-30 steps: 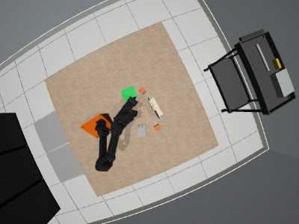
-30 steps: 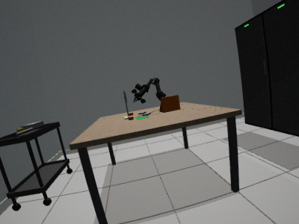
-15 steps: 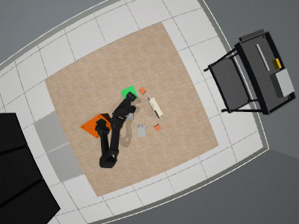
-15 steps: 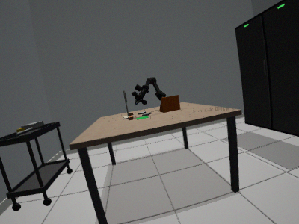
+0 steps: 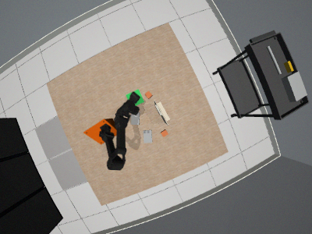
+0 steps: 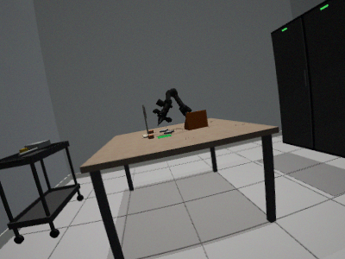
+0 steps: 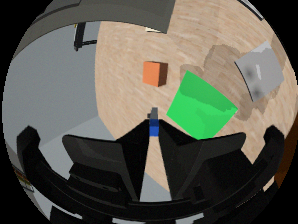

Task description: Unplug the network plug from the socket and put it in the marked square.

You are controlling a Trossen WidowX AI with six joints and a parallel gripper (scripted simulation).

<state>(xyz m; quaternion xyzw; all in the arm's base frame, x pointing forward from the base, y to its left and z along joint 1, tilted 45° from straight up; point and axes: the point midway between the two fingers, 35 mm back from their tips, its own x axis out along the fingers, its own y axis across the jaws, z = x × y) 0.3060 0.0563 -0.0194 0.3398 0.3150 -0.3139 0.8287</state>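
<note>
Right now my gripper tip is 120 mm above the green marked square, 30 mm to the right of it and 20 mm past it. The rest, counted from my gripper tip: blue network plug right at my gripper tip; upright panel 180 mm to the right, 100 mm ahead, 20 mm above.
</note>
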